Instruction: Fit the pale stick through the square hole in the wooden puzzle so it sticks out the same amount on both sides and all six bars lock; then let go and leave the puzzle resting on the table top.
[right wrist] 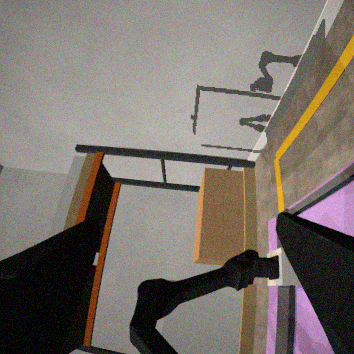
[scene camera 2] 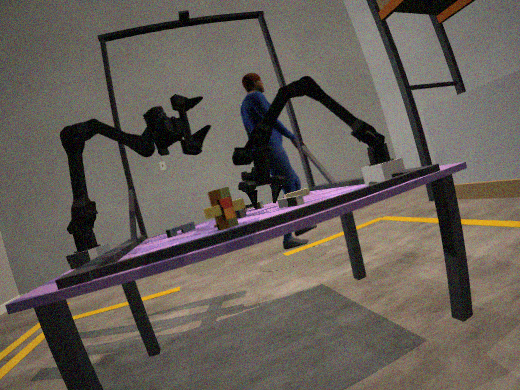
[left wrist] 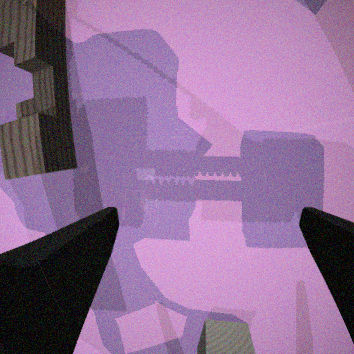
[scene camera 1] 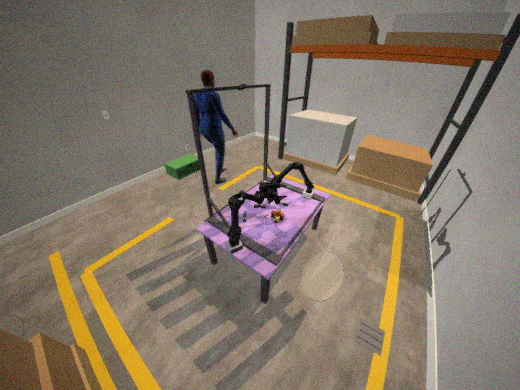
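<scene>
The wooden puzzle, a cluster of crossed yellow, red and brown bars, stands upright on the purple table. Its square hole is too small to make out. My left gripper is open, empty and pointing down, low over the table right of the puzzle in scene camera 2. A pale block end shows at the bottom of the left wrist view; I cannot tell if it is the pale stick. My right gripper is open and empty, high above the table.
A notched wooden bar lies at the upper left of the left wrist view. A grey notched piece lies left of the puzzle, a pale-topped one right of it. A dark frame rises behind. A person stands beyond.
</scene>
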